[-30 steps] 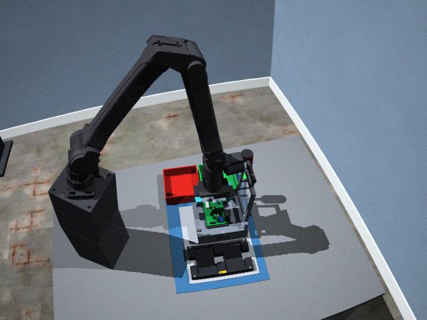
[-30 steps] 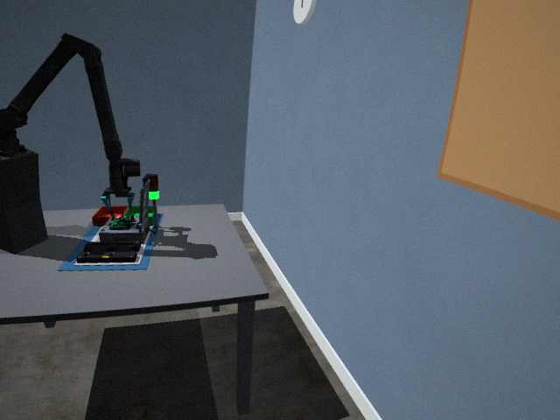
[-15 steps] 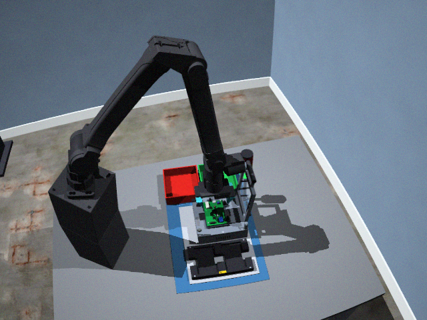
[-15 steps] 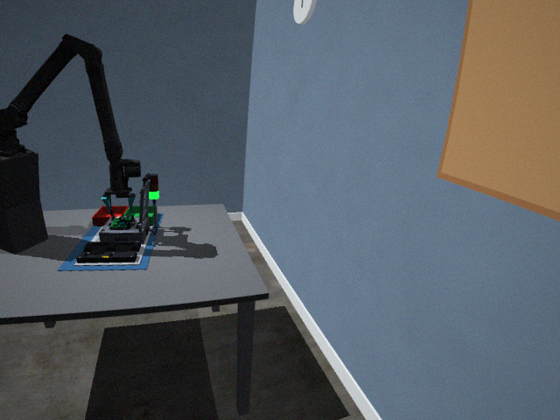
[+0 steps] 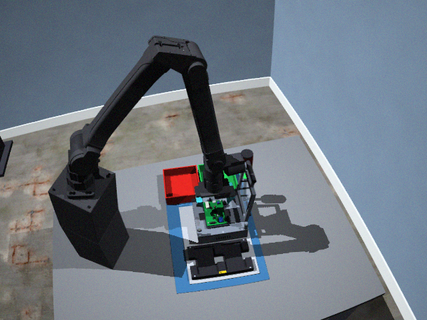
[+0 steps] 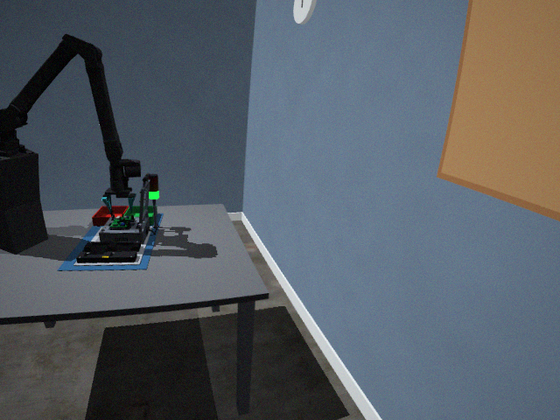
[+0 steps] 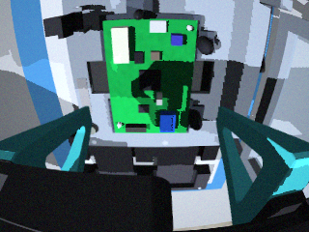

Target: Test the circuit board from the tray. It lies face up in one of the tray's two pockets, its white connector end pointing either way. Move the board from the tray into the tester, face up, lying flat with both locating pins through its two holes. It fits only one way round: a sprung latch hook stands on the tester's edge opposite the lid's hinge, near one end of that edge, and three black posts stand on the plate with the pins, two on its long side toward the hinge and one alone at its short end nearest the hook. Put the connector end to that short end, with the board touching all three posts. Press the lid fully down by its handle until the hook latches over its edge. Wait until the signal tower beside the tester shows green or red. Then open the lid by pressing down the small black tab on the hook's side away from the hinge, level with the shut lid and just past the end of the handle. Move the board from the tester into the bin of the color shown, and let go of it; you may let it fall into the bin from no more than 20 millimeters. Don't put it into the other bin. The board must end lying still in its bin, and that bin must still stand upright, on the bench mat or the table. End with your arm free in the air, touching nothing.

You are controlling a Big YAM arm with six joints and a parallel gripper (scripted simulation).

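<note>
The green circuit board is 50 mm below my hand. From my hand the other things lie so: black latch hook: 60 mm to the left, 60 mm behind, 40 mm below; clear lid: 110 mm ahead, 60 mm above, 10 mm to the right; green bin: 200 mm to the left, 110 mm below, 50 mm ahead.
</note>
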